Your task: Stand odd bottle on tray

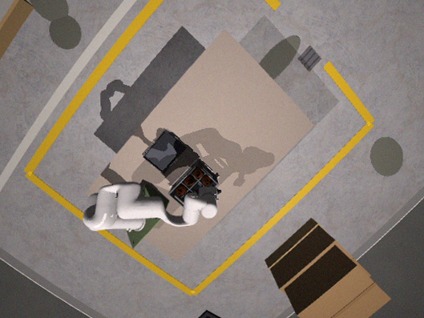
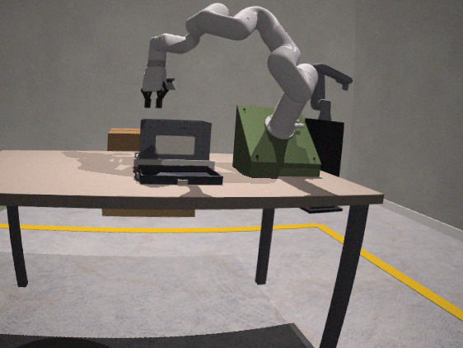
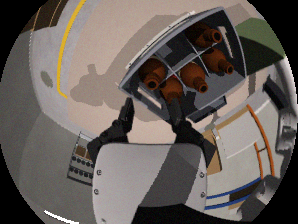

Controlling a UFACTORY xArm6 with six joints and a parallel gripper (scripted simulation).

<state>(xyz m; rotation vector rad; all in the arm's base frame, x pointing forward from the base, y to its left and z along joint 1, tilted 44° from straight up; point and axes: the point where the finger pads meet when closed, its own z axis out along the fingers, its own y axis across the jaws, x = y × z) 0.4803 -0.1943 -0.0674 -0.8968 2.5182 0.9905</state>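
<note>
Now: hand 80 mm past the dark crate, 50 mm to the right of it and 160 mm above it. Also, from my hand: glass bottle: 170 mm behind, 10 mm to the left, 150 mm below; flat dark tray: 50 mm behind, 340 mm to the left, 230 mm below.
</note>
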